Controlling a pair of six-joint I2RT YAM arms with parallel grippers.
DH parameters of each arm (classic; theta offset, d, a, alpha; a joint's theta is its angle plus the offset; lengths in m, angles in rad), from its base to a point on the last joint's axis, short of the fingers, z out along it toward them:
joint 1: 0 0.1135 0.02 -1.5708
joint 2: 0 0 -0.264 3.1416
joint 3: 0.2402 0 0.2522 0
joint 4: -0.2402 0 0.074 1.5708
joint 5: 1.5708 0 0 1.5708
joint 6: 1.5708 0.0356 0 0
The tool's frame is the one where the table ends.
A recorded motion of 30 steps. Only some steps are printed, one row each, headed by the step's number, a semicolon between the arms.
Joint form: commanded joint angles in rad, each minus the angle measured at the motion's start. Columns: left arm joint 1, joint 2, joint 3, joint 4, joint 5, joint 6; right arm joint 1, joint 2, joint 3, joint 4, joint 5, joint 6.
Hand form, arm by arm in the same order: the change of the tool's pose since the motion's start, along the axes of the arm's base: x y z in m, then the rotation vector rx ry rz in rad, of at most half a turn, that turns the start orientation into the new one. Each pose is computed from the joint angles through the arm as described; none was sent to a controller.
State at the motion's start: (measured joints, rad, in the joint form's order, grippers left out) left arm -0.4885 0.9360 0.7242 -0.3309 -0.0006 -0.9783; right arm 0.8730 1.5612 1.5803 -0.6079 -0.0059 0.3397
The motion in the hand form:
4: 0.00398 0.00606 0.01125 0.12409 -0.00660 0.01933; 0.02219 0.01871 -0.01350 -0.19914 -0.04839 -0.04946
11: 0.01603 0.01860 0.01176 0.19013 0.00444 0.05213; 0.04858 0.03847 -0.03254 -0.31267 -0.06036 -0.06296
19: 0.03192 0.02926 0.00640 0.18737 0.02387 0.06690; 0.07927 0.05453 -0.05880 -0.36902 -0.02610 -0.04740
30: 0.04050 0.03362 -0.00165 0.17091 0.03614 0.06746; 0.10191 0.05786 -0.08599 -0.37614 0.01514 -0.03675
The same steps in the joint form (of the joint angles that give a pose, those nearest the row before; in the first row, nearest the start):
4: 0.0248 0.0203 0.0701 -0.0981 -0.0563 0.0985; -0.0001 0.1369 0.1307 -0.1091 0.1388 -0.1021
11: 0.1024 0.0561 0.0983 -0.1224 -0.0521 0.1697; -0.0136 0.2762 0.2438 -0.1529 0.1951 -0.1620
19: 0.1809 0.1085 0.1060 -0.0927 0.0032 0.1989; -0.0438 0.4180 0.3483 -0.1760 0.1748 -0.1962
30: 0.2154 0.1404 0.0918 -0.0529 0.0410 0.2029; -0.0783 0.4941 0.3600 -0.1438 0.1304 -0.2069

